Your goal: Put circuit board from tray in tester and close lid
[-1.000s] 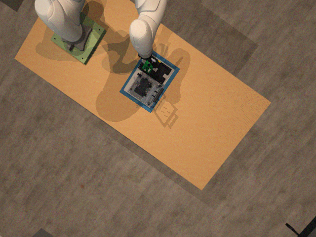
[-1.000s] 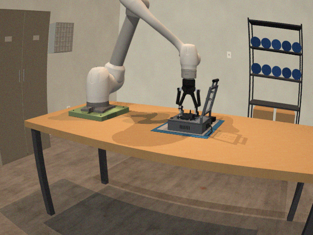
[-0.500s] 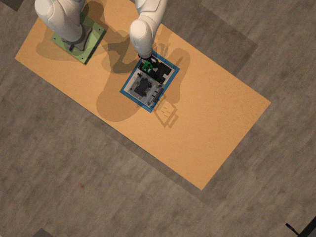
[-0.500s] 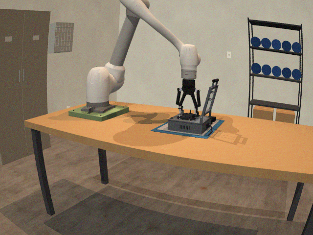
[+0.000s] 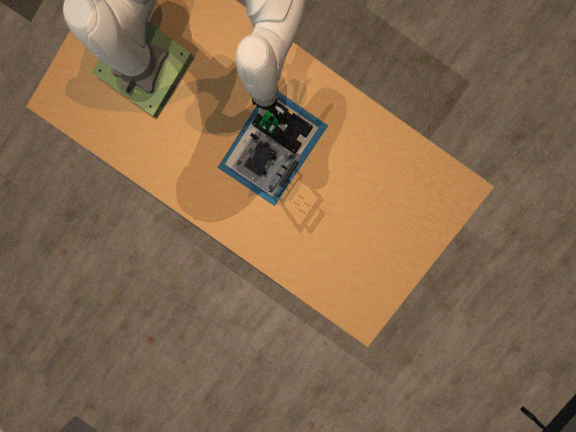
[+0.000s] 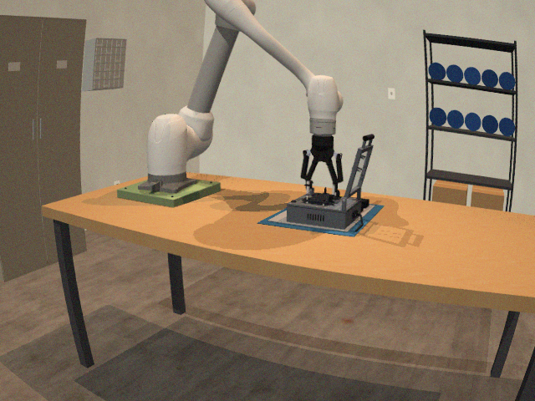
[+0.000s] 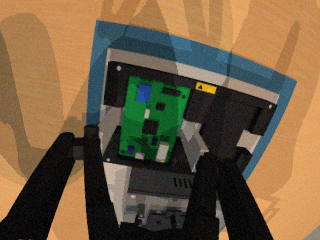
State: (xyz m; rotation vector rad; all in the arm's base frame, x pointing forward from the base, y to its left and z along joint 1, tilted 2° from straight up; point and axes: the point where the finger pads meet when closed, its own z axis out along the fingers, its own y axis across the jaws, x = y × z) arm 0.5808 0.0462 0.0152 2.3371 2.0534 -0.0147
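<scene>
My hand is 2 cm above the green circuit board. The rest, counted from my hand: lid (16 cm ahead, 19 cm to the right, 14 cm above); then latch hook (2 cm behind, 11 cm to the right, 5 cm above); then grey tester (7 cm ahead, 14 cm to the right, 7 cm above).
</scene>
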